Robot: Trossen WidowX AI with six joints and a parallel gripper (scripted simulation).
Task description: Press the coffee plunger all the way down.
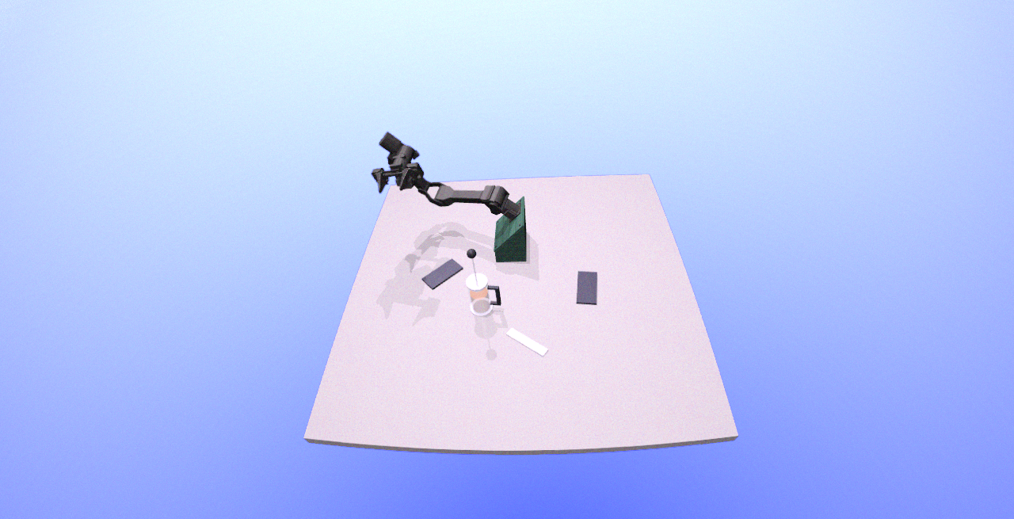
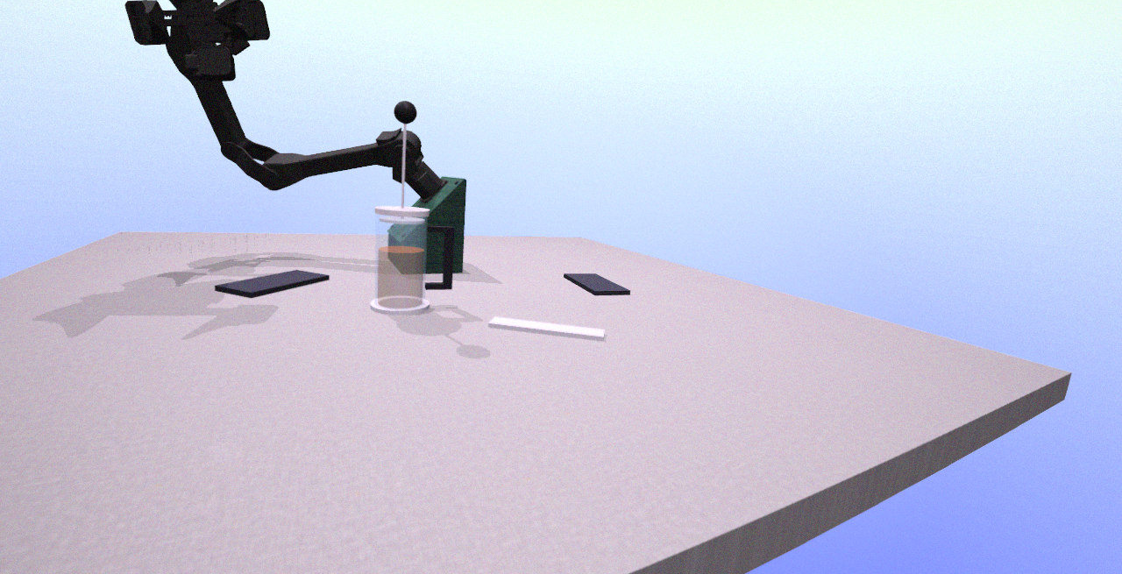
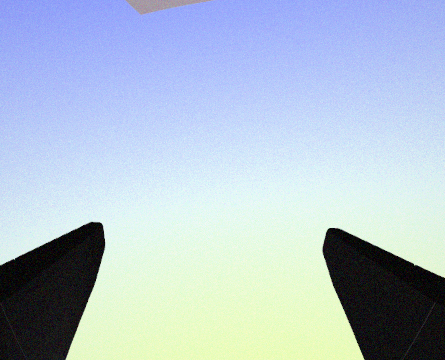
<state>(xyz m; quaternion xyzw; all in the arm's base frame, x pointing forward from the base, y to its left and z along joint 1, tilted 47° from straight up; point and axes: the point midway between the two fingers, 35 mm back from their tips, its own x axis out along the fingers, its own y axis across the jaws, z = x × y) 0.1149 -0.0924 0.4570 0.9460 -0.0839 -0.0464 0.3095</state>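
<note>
My gripper tip is 18 cm short of the coffee press, 30 cm to the right of it and 25 cm above it.
</note>
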